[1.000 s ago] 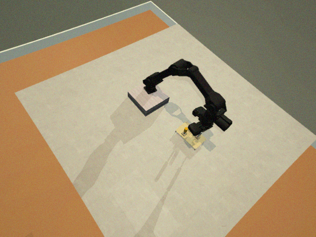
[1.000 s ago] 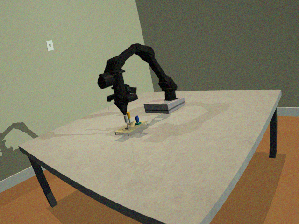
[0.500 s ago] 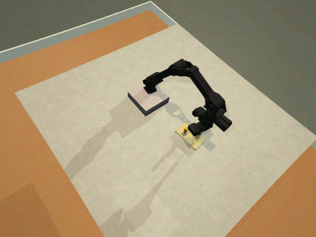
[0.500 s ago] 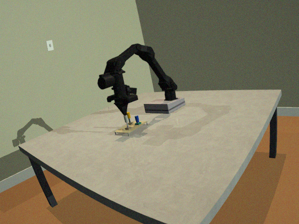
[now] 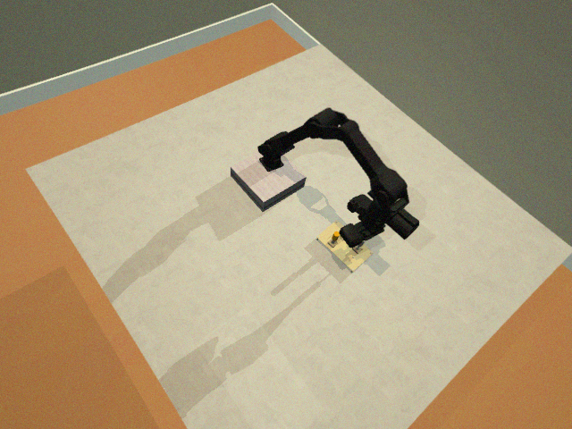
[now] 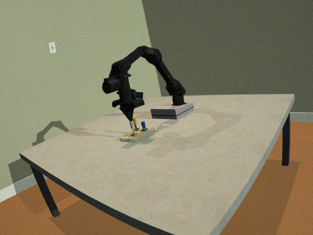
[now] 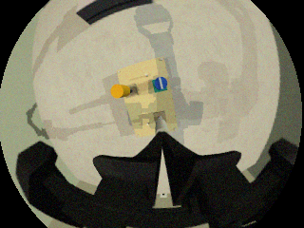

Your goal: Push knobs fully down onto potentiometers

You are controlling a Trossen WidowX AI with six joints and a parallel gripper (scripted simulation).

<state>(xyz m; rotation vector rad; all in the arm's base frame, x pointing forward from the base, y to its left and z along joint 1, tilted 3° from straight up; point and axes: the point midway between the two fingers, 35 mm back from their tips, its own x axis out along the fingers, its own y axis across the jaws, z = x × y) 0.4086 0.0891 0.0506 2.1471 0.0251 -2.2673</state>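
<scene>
The grey knob is 2 cm below my gripper tip. Round my gripper tip: blue knob: 6 cm behind, 4 cm below.
</scene>
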